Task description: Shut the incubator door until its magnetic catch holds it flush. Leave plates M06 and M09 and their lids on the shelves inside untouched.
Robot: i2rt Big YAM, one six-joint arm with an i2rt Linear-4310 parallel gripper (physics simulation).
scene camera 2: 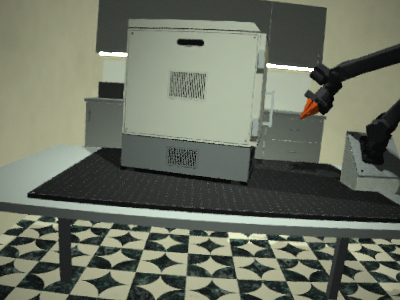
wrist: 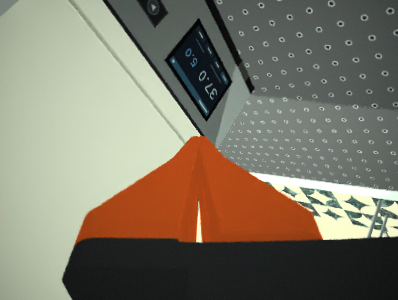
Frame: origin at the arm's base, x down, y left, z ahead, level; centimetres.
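Seen in the pictures: gripper, fingertip midpoint: (scene camera 2: 300, 118) (wrist: 198, 148); arm's base, origin of the base link: (scene camera 2: 370, 151).
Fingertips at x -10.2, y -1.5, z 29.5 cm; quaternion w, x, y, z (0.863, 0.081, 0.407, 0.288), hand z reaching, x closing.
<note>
Pixels of each thing's top centre, then the offset from my fingertips to it. "spot": a spot on its surface instead. Level surfaces: height alone.
- pale incubator, middle of its top: (scene camera 2: 204, 28) dx -31.2, dy -1.2, dz +39.8 cm
- handle, surface spot: (scene camera 2: 271, 110) spot: dx -1.6, dy -9.5, dz +10.3 cm
- display, surface spot: (wrist: 199, 70) spot: dx +16.1, dy +7.3, dz +18.3 cm
- dark perforated mat, its level: dx +23.8 cm
- table, its level: dx +25.1 cm
The pale incubator (scene camera 2: 225, 100) stands on the dark mat, its vented side towards scene camera 2. Its door (scene camera 2: 263, 95) (wrist: 75, 125) is seen nearly edge-on at the right in the scene view, close along the body, with the handle (scene camera 2: 271, 110) sticking out. In the wrist view the door's pale face fills the left; I cannot tell whether it is fully flush. My gripper (scene camera 2: 302, 117) (wrist: 198, 148) is shut and empty, right of the handle in the scene view, apart from it there. Its tips overlap the door's lower edge in the wrist view. Plates M06 and M09 and their lids are hidden.
The incubator's grey base carries a display (wrist: 199, 70) beside the door in the wrist view. The dark perforated mat (scene camera 2: 150, 192) (wrist: 320, 125) lies on the table (scene camera 2: 30, 162). The arm's pedestal (scene camera 2: 350, 170) stands at the right. Cabinets (scene camera 2: 295, 137) are behind.
</note>
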